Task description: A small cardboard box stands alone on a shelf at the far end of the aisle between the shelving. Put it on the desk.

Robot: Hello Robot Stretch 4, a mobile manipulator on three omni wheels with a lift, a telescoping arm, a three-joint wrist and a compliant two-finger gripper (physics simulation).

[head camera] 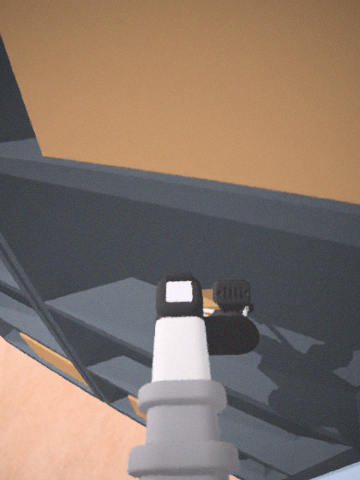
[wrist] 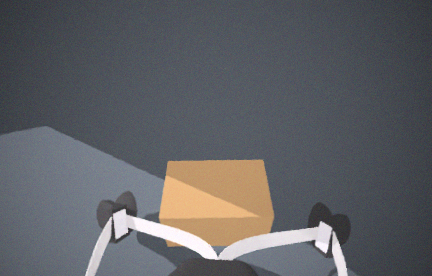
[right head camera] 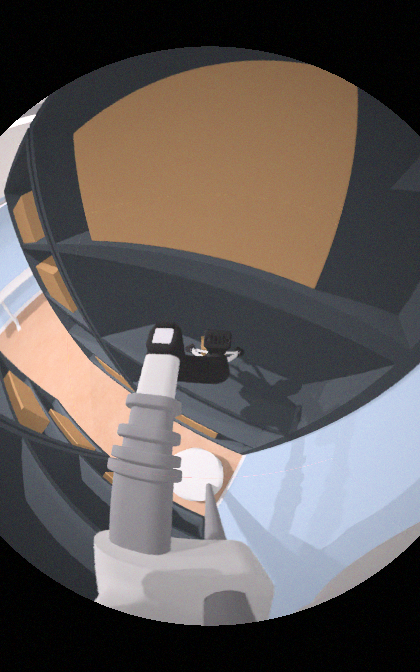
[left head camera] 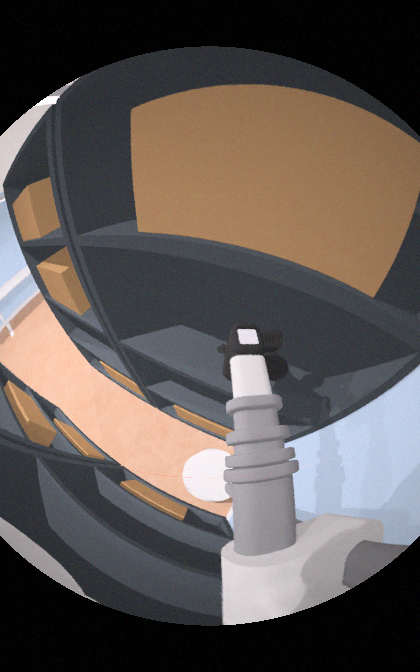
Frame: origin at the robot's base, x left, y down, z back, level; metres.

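Seen in the pictures: gripper, fingertip midpoint: [head camera: 213,306] [wrist: 221,214].
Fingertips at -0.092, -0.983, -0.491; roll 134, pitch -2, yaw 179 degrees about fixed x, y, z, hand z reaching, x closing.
Pixels of each thing's middle, then the offset from my fingertips to it, as dx, dy, dz. Level surfaces: height alone.
- small cardboard box, body centre: [wrist: 216,202] [head camera: 211,303] +0.005, -0.005, -0.009
- dark grey shelf board, its level: dy +0.020
- very large cardboard box, body centre: [head camera: 214,39] +0.033, -0.572, -0.002
The small cardboard box [head camera: 210,298] [right head camera: 203,343] [wrist: 217,195] stands on a dark grey shelf board [head camera: 100,305] [wrist: 60,175], partly in light and partly in shadow. In the head views most of it is hidden behind my wrist and gripper. My gripper [right head camera: 215,352] [wrist: 221,214] is wide open. In the wrist view one fingertip is left of the box and the other right of it, with a gap on each side; the box's near edge shows behind the white finger strips. How far the fingertips reach along the box's sides is hard to tell. The desk does not show.
A very large cardboard box [head camera: 200,90] [left head camera: 265,170] [right head camera: 225,165] fills the bay above my wrist, on a higher shelf. A dark upright [left head camera: 85,270] stands left of the arm. More boxes [left head camera: 37,207] [right head camera: 25,402] sit in neighbouring bays. A white disc [left head camera: 207,475] [right head camera: 200,475] shows low beside the arm.
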